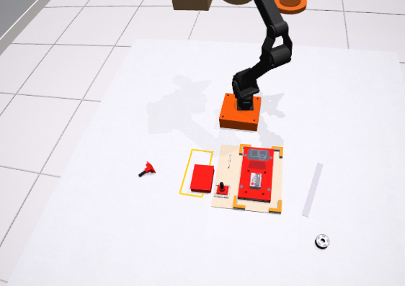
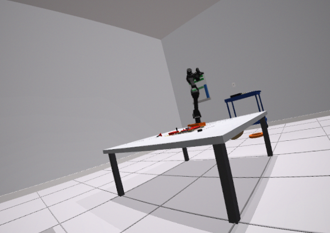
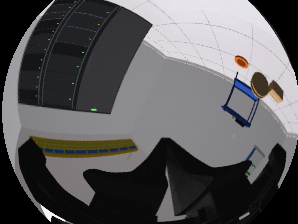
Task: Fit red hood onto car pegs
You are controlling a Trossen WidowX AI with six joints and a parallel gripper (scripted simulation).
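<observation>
Right now the red hood is 60 cm below my gripper tip, 49 cm ahead of it and 32 cm to the right of it. Also, from my gripper tip: grey strip 61 cm below, 53 cm ahead, 6 cm to the left; grey engine block 59 cm below, 52 cm ahead, 13 cm to the right.
</observation>
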